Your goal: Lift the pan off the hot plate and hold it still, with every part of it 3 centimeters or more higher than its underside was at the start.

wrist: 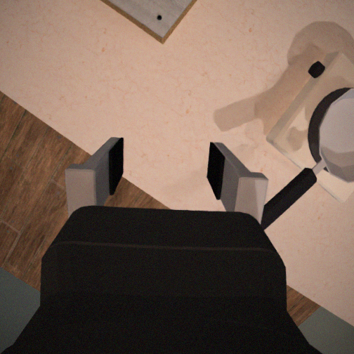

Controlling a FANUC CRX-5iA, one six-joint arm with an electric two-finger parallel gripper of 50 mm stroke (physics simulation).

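Observation:
The pan (343,134) shows at the right edge of the wrist view, cut off by the frame; it has a grey inside and a dark outer wall. Its black handle (291,196) points down and left, and its end is hidden behind the gripper's right finger. The pan is over the hot plate (293,129), a pale square-cornered block with a black knob (316,69). My gripper (165,157) is open with nothing between its fingers. It is to the left of the handle, above the table top. How high it is over the table is hard to tell.
A grey board (154,16) with a wooden edge and a small dark hole lies at the top of the view. The pale speckled table top (150,95) ends in a diagonal edge, with brown wooden floor (35,165) beyond it. Shadows fall left of the hot plate.

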